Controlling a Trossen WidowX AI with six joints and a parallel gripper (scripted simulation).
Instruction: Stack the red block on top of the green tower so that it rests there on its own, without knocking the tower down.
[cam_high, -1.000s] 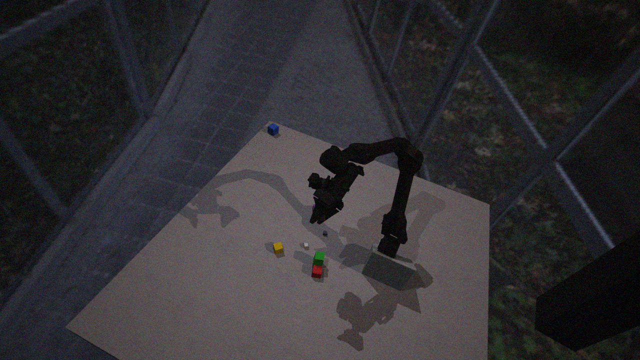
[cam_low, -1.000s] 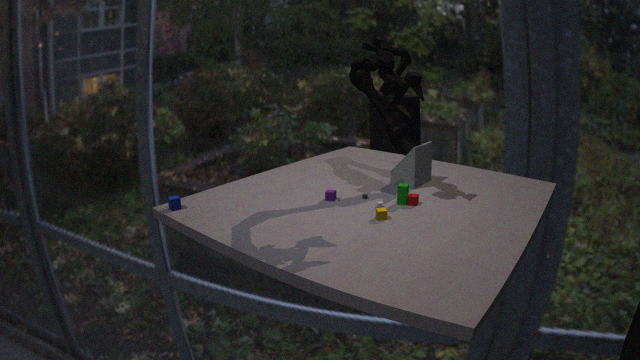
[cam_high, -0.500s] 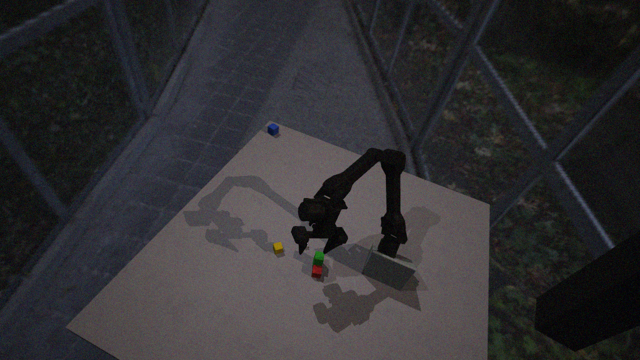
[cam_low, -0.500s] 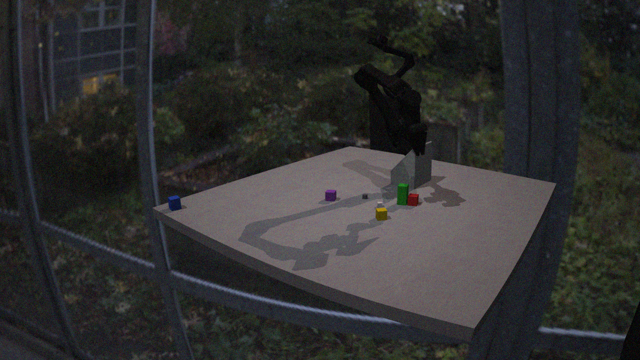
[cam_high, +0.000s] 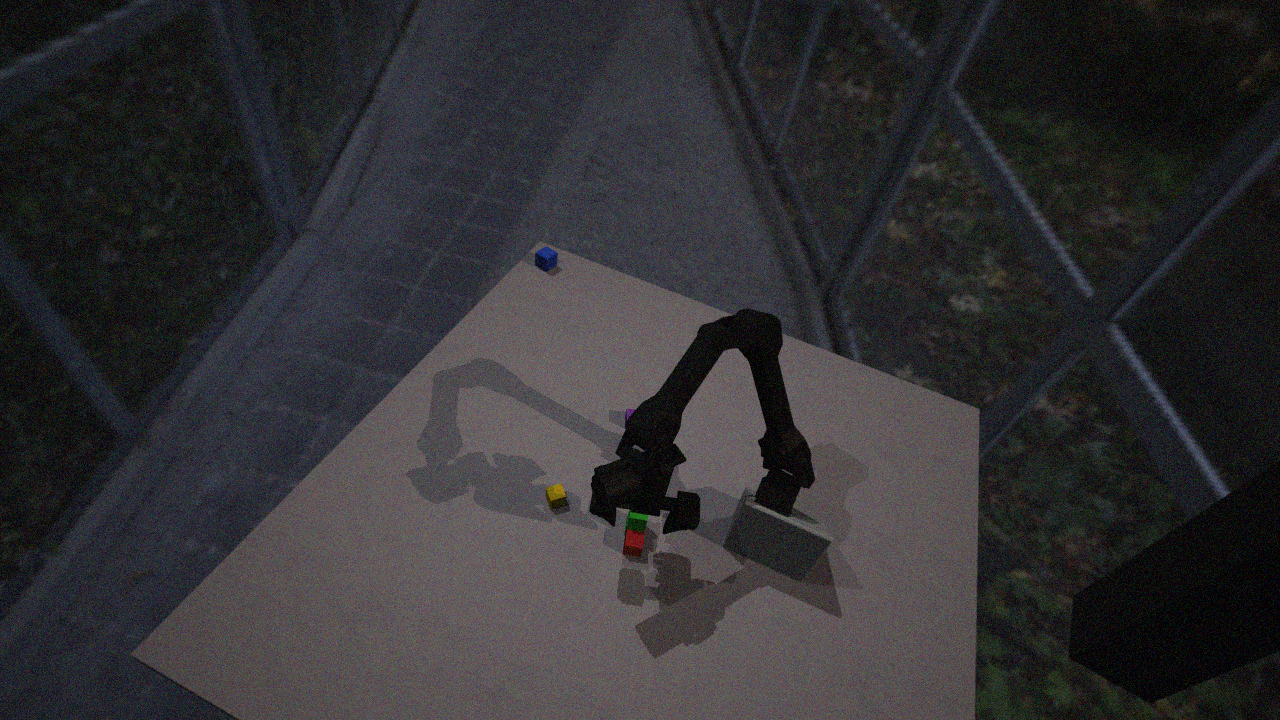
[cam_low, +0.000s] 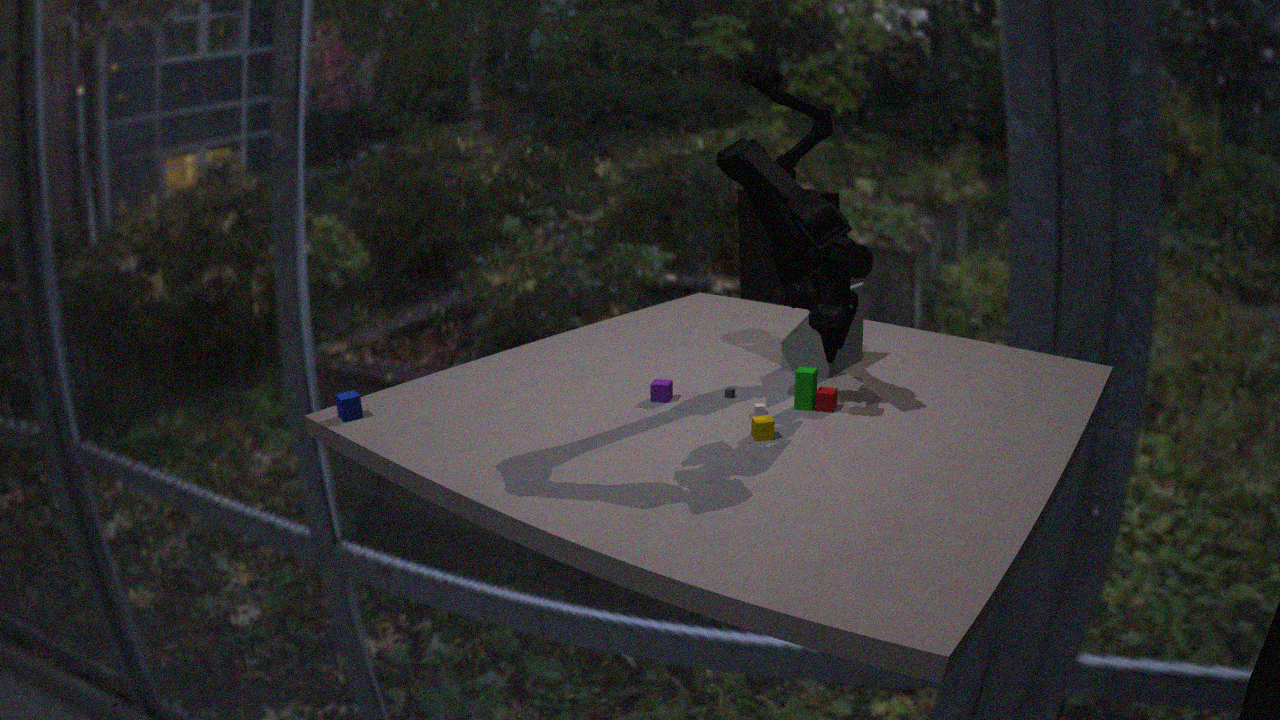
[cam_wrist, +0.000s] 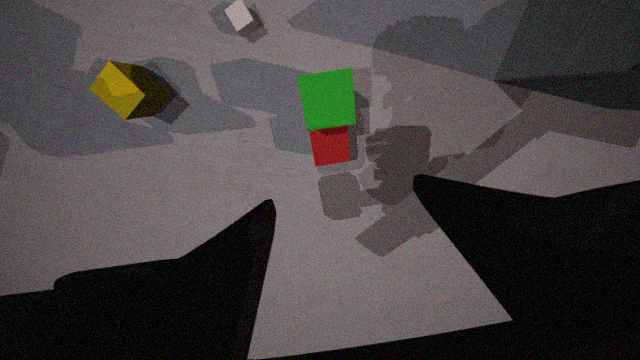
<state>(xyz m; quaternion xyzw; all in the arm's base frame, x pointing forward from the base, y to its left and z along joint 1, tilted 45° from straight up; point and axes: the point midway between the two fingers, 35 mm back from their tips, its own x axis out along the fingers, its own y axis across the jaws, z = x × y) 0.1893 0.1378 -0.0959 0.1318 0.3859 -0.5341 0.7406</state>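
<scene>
Right now my gripper tip is 80 mm above the red block and 10 mm to the left of it. Also, from my gripper tip: tiny dark cube 190 mm to the right, 90 mm below, 70 mm ahead; yellow cube 190 mm ahead, 80 mm below, 10 mm to the right; small white cube 100 mm ahead, 90 mm to the right, 90 mm below.
</scene>
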